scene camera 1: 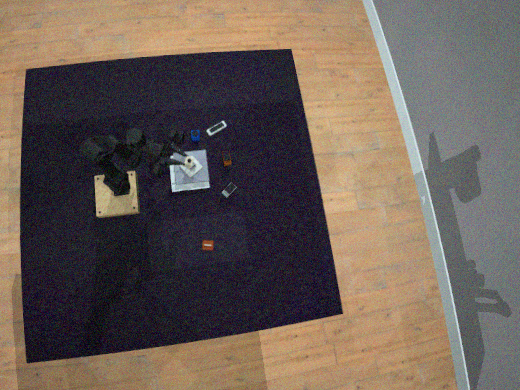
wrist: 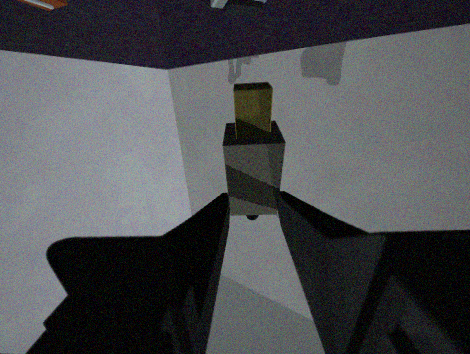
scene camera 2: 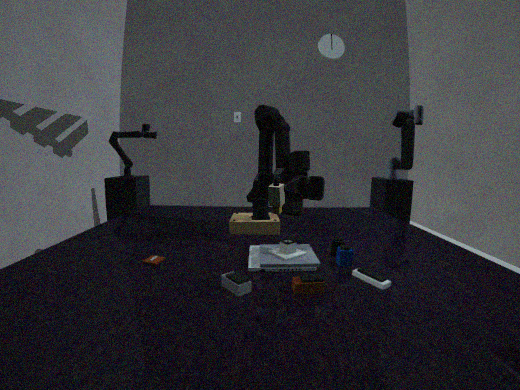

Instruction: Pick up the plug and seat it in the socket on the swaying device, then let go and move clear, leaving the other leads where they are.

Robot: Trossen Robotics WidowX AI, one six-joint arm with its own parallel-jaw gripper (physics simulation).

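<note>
The plug [scene camera 1: 189, 161] [scene camera 2: 276, 195] [wrist: 254, 172], a pale block with a yellow tip, is held between the fingertips of my gripper [scene camera 1: 185, 159] [wrist: 253, 198], which is shut on it. In the scene camera 2 view its tip points down, well above the device. The device is a grey slab [scene camera 1: 200, 181] [scene camera 2: 309, 260] bearing a white plate [scene camera 1: 191, 171] [scene camera 2: 301, 254] with a small raised socket block [scene camera 2: 287, 246]. The plug is apart from the socket. In the scene camera 1 view the plug overlaps the white plate and hides the socket block.
Around the device lie a blue block [scene camera 1: 195, 135] [scene camera 2: 344, 256], a white bar [scene camera 1: 217, 128] [scene camera 2: 371, 279], an orange box [scene camera 1: 227, 159] [scene camera 2: 308, 285] and a grey box [scene camera 1: 229, 189] [scene camera 2: 236, 284]. A flat orange block [scene camera 1: 208, 245] [scene camera 2: 154, 260] lies farther off. The arm stands on a wooden base [scene camera 1: 117, 204] [scene camera 2: 255, 228].
</note>
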